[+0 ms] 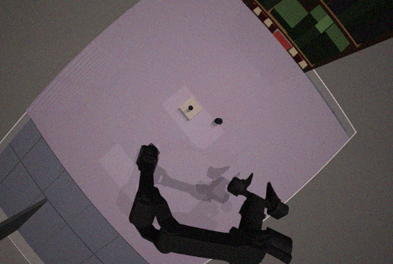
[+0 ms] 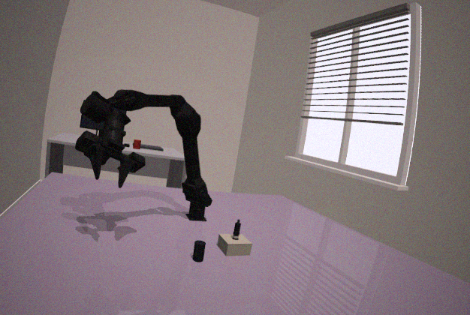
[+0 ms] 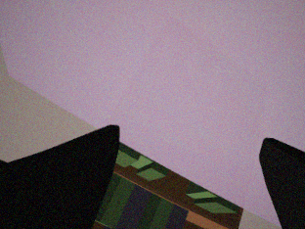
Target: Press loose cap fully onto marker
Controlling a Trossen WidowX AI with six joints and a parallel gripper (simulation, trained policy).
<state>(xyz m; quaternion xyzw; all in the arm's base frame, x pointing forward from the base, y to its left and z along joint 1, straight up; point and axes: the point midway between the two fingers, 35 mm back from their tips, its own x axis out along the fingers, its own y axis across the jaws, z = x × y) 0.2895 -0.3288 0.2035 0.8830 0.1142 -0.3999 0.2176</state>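
Now: gripper tip 30 mm short of the black marker cap, 240 mm to the right of it and 150 mm above it. Also, from my gripper tip: holder block 30 mm behind, 360 mm to the left, 160 mm below; then dark marker 30 mm behind, 360 mm to the left, 100 mm below.
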